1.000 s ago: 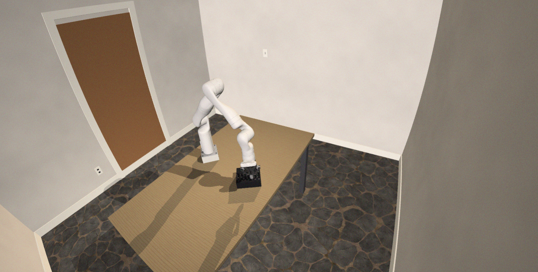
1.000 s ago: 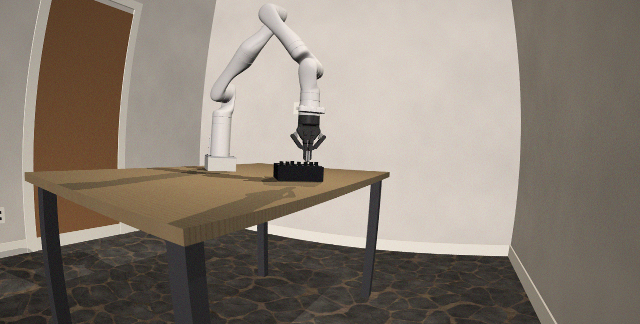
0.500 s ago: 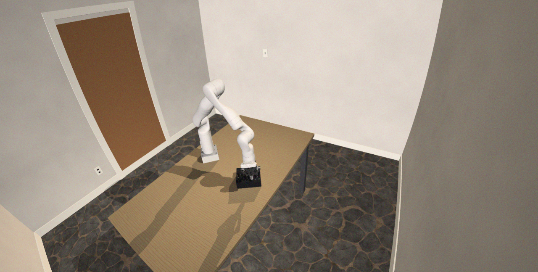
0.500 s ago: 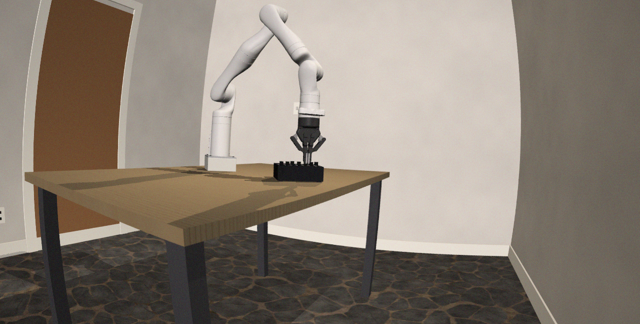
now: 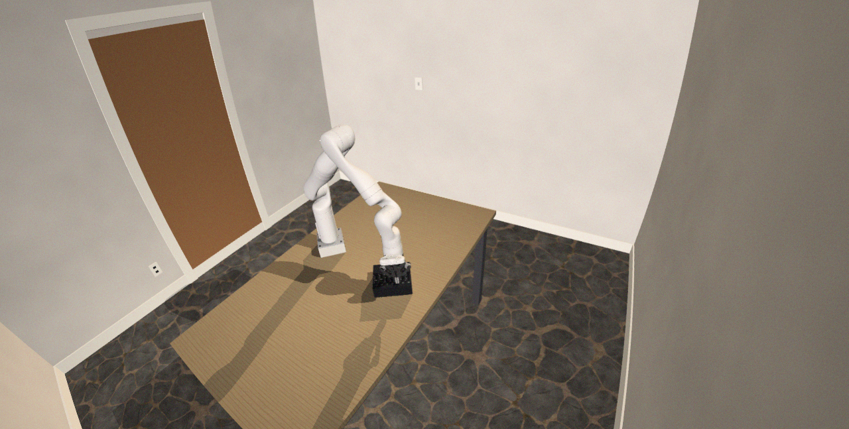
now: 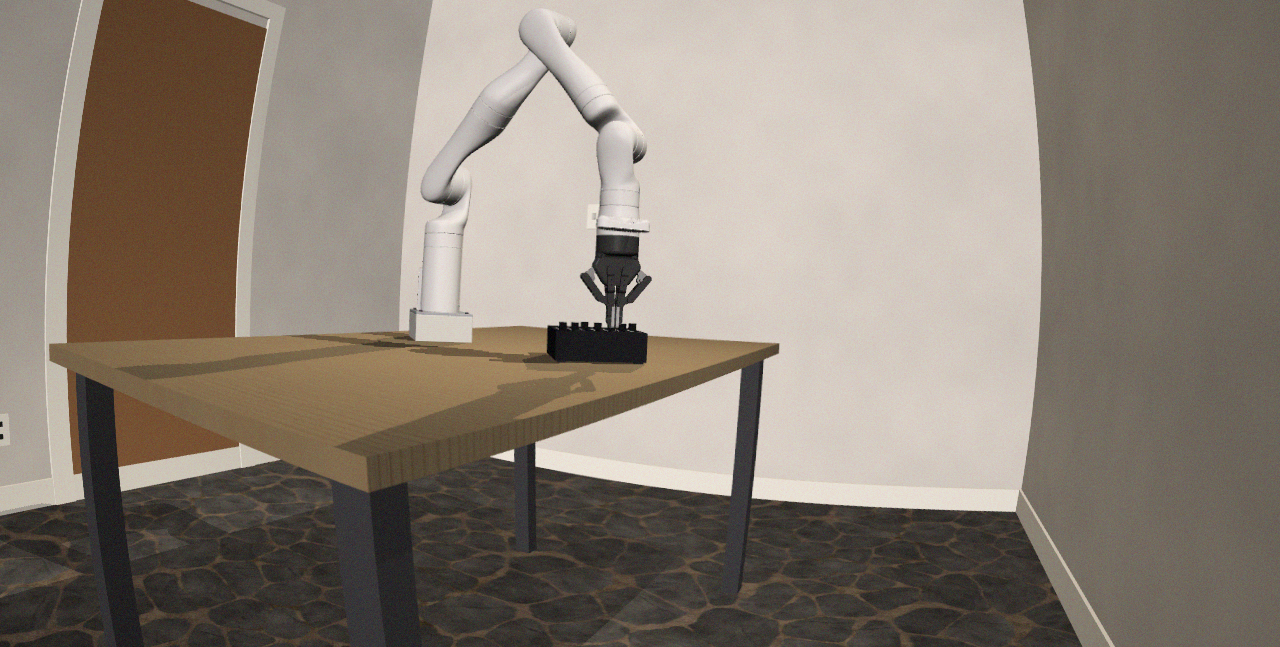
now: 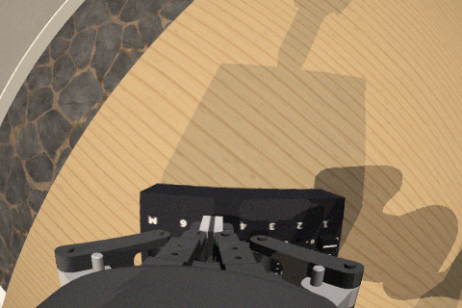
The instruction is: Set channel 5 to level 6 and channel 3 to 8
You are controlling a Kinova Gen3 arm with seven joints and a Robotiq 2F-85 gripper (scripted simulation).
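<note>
Right now the channel 5 fader cap is 10 mm behind my hand, 20 mm to the left of it and 10 mm below it. From my hand the other things lie so: M fader cap: 10 mm ahead, 70 mm to the left, 10 mm below; channel 4 fader cap: 40 mm behind, 20 mm to the left, 10 mm below; channel 3 fader cap: 60 mm behind, 20 mm to the left, 10 mm below.
</note>
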